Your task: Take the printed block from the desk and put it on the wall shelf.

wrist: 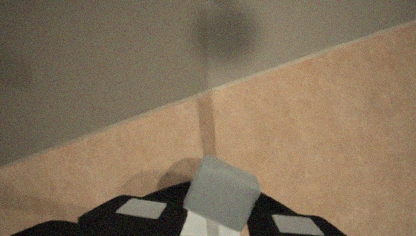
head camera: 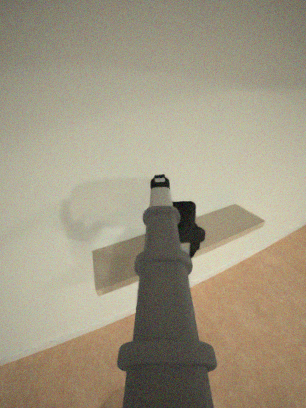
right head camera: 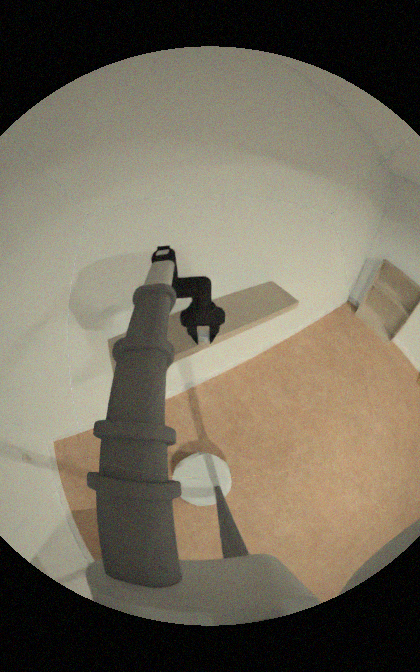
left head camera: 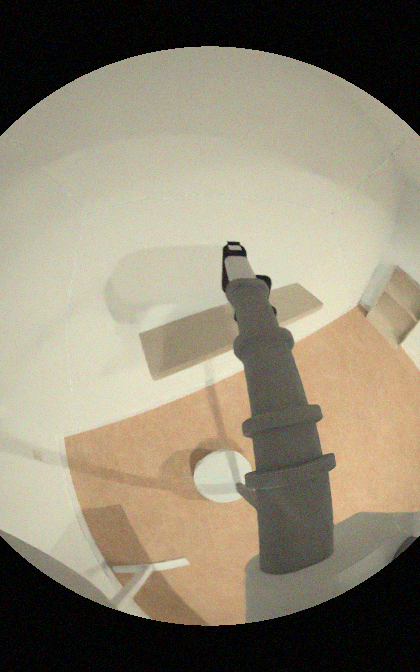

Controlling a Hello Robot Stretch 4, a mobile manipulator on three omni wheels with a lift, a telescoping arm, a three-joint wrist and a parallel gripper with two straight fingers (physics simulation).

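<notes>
My gripper [right head camera: 203, 338] [wrist: 218, 201] is shut on the printed block [right head camera: 203, 332] [wrist: 222, 194], a light grey cube that sits tilted between the two black fingers in the wrist view. The wall shelf [head camera: 227, 227] [left head camera: 187, 345] [right head camera: 257, 307] is a long tan board on the white wall. In the right head view the block overlaps the shelf's front edge, but its height above the shelf is hard to tell. The arm hides the fingers in the left head view and the middle of the shelf. The desk top does not show in these views.
The dark telescoping arm [head camera: 165, 310] [left head camera: 285, 450] [right head camera: 135, 450] reaches toward the wall. A round white disc [left head camera: 215, 475] [right head camera: 195, 482] is low beside it. A small open shelf unit [left head camera: 377, 286] [right head camera: 365, 282] stands at the right. White leg pieces [left head camera: 170, 564] show at the lower left.
</notes>
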